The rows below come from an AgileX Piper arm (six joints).
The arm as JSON. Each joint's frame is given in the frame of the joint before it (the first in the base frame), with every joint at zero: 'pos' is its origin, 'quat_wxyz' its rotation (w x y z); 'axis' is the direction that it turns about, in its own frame. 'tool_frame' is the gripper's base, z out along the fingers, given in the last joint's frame.
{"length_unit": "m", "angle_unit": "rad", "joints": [
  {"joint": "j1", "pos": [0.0, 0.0, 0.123], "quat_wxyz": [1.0, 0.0, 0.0, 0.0], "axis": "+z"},
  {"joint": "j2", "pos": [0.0, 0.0, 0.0], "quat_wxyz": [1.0, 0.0, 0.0, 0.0], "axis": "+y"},
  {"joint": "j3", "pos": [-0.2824, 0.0, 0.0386], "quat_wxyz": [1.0, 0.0, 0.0, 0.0], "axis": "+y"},
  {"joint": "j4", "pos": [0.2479, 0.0, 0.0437], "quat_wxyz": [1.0, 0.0, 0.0, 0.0], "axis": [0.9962, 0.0, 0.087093]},
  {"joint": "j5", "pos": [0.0, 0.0, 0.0], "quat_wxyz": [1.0, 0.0, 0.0, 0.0], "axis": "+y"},
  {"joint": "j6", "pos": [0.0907, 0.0, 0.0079], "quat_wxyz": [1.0, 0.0, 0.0, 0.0], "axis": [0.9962, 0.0, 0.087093]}
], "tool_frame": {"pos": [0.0, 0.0, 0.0], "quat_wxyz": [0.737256, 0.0, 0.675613, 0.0]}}
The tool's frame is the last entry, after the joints.
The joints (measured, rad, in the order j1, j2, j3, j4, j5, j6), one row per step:
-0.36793 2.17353 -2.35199 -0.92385 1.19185 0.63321
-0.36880 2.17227 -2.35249 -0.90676 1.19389 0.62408
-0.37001 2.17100 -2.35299 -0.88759 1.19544 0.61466
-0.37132 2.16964 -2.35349 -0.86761 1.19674 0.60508
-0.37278 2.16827 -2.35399 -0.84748 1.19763 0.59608
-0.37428 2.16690 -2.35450 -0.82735 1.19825 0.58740
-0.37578 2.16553 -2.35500 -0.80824 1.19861 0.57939
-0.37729 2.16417 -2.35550 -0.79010 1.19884 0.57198
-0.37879 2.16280 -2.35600 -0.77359 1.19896 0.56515
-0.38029 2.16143 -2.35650 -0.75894 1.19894 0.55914
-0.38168 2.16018 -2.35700 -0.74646 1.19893 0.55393
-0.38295 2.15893 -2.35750 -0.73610 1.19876 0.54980
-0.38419 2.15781 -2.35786 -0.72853 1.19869 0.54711
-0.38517 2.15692 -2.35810 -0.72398 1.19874 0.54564
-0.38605 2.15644 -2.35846 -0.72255 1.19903 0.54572
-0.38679 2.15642 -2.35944 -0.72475 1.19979 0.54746
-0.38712 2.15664 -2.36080 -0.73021 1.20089 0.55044
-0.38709 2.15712 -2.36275 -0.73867 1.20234 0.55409
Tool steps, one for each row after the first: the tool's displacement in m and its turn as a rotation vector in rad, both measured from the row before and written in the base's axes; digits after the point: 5 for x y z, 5 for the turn. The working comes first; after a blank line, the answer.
Tool pose at each row, in the base's axes (x y z in m, rotation vector in rad; the steps are taken from these numbers as rounded here):
0.41796 -0.23346 0.38040 1.00309 1.97050 -1.05041
0.41786 -0.23298 0.37995 1.00327 1.98320 -1.03579
0.41781 -0.23253 0.37940 1.00351 1.99653 -1.01868
0.41777 -0.23205 0.37888 1.00349 2.00992 -1.00044
0.41775 -0.23161 0.37838 1.00358 2.02253 -0.98146
0.41774 -0.23116 0.37793 1.00352 2.03456 -0.96208
0.41773 -0.23074 0.37756 1.00335 2.04540 -0.94336
0.41769 -0.23034 0.37728 1.00317 2.05521 -0.92535
0.41762 -0.23001 0.37711 1.00283 2.06377 -0.90890
0.41749 -0.22976 0.37708 1.00254 2.07085 -0.89420
0.41733 -0.22957 0.37712 1.00223 2.07666 -0.88169
0.41713 -0.22944 0.37729 1.00211 2.08085 -0.87110
0.41687 -0.22944 0.37751 1.00268 2.08337 -0.86331
0.41659 -0.22952 0.37775 1.00350 2.08450 -0.85863
0.41630 -0.22976 0.37799 1.00514 2.08397 -0.85713
0.41594 -0.23016 0.37836 1.00777 2.08123 -0.85932
0.41557 -0.23058 0.37888 1.01064 2.07670 -0.86477
0.41517 -0.23101 0.37960 1.01333 2.07062 -0.87341

-0.00010 0.00048 -0.00045 0.01372 0.00137 0.00617
-0.00005 0.00045 -0.00055 0.01525 0.00057 0.00706
-0.00004 0.00048 -0.00052 0.01574 0.00014 0.00761
-0.00002 0.00044 -0.00050 0.01575 -0.00073 0.00770
-0.00001 0.00045 -0.00045 0.01562 -0.00125 0.00786
-0.00001 0.00042 -0.00037 0.01467 -0.00167 0.00756
-0.00004 0.00040 -0.00028 0.01383 -0.00197 0.00720
-0.00007 0.00033 -0.00017 0.01239 -0.00201 0.00663
-0.00013 0.00025 -0.00003 0.01082 -0.00217 0.00584
-0.00016 0.00019 0.00004 0.00909 -0.00196 0.00498
-0.00020 0.00013 0.00017 0.00740 -0.00219 0.00405
-0.00026 0.00000 0.00022 0.00541 -0.00203 0.00246
-0.00028 -0.00008 0.00024 0.00324 -0.00151 0.00110
-0.00029 -0.00024 0.00024 0.00110 -0.00118 -0.00070
-0.00036 -0.00040 0.00037 -0.00150 -0.00101 -0.00284
-0.00037 -0.00042 0.00052 -0.00396 -0.00073 -0.00427
-0.00040 -0.00043 0.00072 -0.00641 -0.00027 -0.00537

